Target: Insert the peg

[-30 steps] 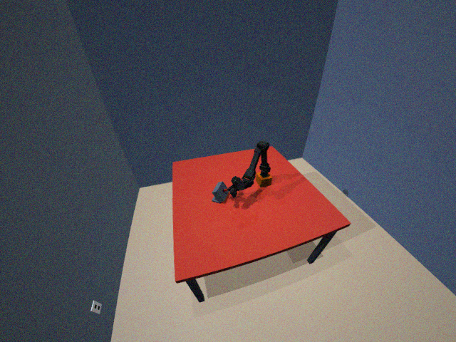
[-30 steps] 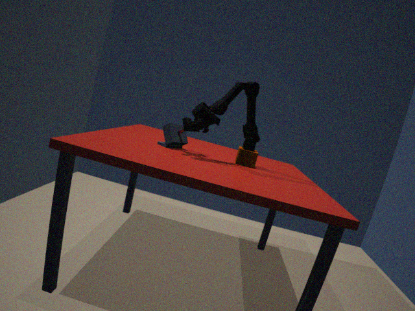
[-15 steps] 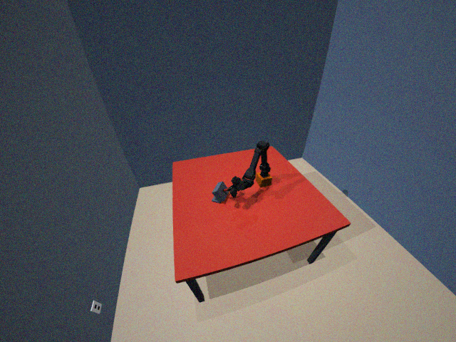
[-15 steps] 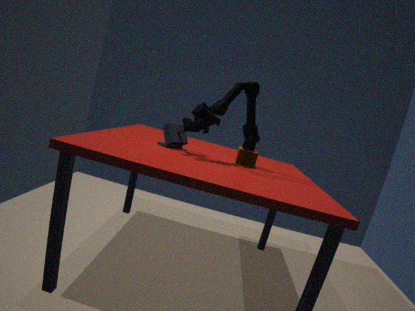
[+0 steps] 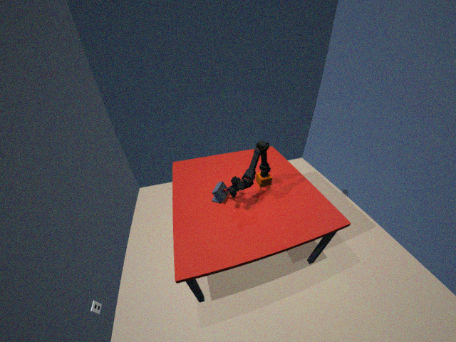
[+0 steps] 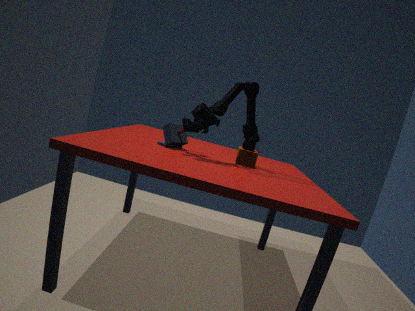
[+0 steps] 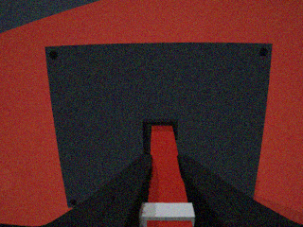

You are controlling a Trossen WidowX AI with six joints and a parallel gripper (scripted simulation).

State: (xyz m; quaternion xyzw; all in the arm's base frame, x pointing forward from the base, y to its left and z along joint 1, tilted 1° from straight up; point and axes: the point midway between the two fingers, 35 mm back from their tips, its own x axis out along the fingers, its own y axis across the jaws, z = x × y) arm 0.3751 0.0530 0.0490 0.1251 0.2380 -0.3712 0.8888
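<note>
Now: gripper tip 10 mm past the red peg, 10 mm to the right of it and 10 mm below it. The rest, counted from my gripper tip: sloped panel 40 mm ahead, 40 mm to the right, 40 mm below; then hole 30 mm ahead, 20 mm to the right, 30 mm below.
</note>
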